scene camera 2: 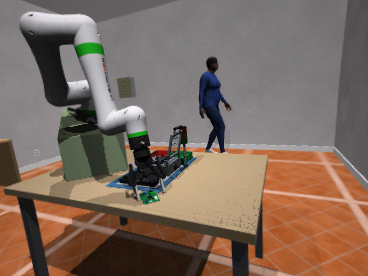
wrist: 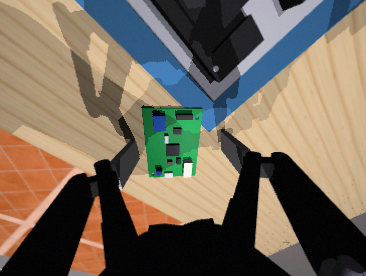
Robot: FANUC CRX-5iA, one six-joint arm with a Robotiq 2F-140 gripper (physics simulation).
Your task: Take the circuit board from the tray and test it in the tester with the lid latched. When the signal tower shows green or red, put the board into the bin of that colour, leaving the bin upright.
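Places are measured from the arm's base along level axes (x ahead, y left, z up), in metres.
Pixels of known places: gripper, fingertip midpoint: [scene camera 2: 151, 195] [wrist: 179, 145]; arm's base at its link origin: [scene camera 2: 95, 118].
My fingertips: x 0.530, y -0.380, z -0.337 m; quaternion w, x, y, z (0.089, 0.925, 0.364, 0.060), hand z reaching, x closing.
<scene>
For each thing: its top centre in the pictures, then the offset to it from my fingertips. "pt": a spot on its surface instead. Level surfaces: height alone.
- green circuit board at its top centre: [wrist: 172, 150] [scene camera 2: 149, 195] dz +0.007, dx -0.005, dy -0.009 m
- tester at a spot on its surface: [scene camera 2: 171, 164] pt dz +0.053, dx +0.010, dy +0.282 m
- red bin at its top centre: [scene camera 2: 160, 153] dz +0.043, dx -0.165, dy +0.548 m
- green bin at its top centre: [scene camera 2: 178, 154] dz +0.043, dx -0.017, dy +0.527 m
- blue mat at its surface level: dz -0.002 m
- table at its surface level: dz -0.004 m
The green circuit board [scene camera 2: 150, 197] [wrist: 173, 150] lies on the wooden table, beside the corner of the blue mat, component side up. My gripper [scene camera 2: 150, 193] [wrist: 179, 145] is open, pointing down, with one finger on each side of the board and a gap at both sides; nothing is held. The tester [scene camera 2: 171, 164] stands behind the gripper, its lid [scene camera 2: 175, 142] raised. The signal tower [scene camera 2: 184, 134] is beside it; whether a lamp is lit cannot be told. The red bin [scene camera 2: 159, 153] and green bin [scene camera 2: 188, 156] are behind, partly hidden. A tray cannot be made out.
A grey plate [wrist: 213, 92] with black parts lies on the blue mat [scene camera 2: 116, 184] [wrist: 125, 46], close beyond the board. The table [scene camera 2: 215, 200] [wrist: 310, 135] has its edge near the board. A green pedestal [scene camera 2: 95, 157] stands left. A person [scene camera 2: 212, 95] is behind the table.
</scene>
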